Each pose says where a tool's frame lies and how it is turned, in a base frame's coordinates. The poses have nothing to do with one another.
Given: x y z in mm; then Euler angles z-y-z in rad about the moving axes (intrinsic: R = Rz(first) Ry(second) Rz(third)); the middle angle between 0 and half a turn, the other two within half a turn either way.
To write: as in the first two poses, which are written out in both.
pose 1, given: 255.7 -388.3 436.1 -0.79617 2.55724 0.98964
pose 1, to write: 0.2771 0.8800 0.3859 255.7; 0.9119 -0.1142 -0.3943 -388.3; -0.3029 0.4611 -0.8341 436.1; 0 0 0 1
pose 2, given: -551.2 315.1 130.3 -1.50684 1.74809 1.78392
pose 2, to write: 0.9778 -0.2001 0.0629 -551.2; 0.0252 -0.1855 -0.9823 315.1; 0.2082 0.9621 -0.1764 130.3; 0 0 0 1
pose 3, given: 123.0 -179.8 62.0 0.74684 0.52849 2.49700
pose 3, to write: -0.9147 0.1622 0.3700 123.0; -0.0280 -0.9391 0.3425 -179.8; 0.4031 0.3030 0.8636 62.0; 0 0 0 1
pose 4, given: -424.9 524.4 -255.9 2.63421 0.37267 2.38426
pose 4, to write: 0.2577 0.9123 -0.3182 -424.9; -0.9293 0.3242 0.1769 524.4; 0.2646 0.2501 0.9314 -255.9; 0 0 0 1
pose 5, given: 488.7 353.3 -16.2 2.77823 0.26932 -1.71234
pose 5, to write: 0.4790 -0.8419 -0.2487 488.7; 0.8770 0.4710 0.0946 353.3; 0.0375 -0.2634 0.9640 -16.2; 0 0 0 1
